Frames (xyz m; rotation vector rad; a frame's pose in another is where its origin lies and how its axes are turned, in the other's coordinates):
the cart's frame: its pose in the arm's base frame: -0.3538 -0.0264 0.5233 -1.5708 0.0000 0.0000
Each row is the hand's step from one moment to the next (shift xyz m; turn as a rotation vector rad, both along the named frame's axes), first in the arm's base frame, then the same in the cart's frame.
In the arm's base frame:
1: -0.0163 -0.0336 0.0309 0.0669 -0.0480 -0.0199
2: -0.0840 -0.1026 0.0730 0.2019 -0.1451 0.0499
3: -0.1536 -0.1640 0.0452 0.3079 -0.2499 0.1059
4: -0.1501 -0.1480 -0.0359 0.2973 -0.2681 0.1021
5: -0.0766 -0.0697 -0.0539 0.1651 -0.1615 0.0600
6: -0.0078 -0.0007 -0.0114 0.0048 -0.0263 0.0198
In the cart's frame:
1: -0.0163 -0.0309 -0.0336 0.0669 0.0199 -0.0480
2: -0.0840 -0.0730 -0.1026 0.2019 -0.0499 -0.1451
3: -0.1536 -0.0452 -0.1640 0.3079 -0.1059 -0.2499
4: -0.1501 0.0359 -0.1480 0.2973 -0.1021 -0.2681
5: -0.0766 0.0539 -0.0697 0.1651 -0.0600 -0.1615
6: -0.0078 0.0114 -0.0007 0.0048 -0.0198 -0.0263

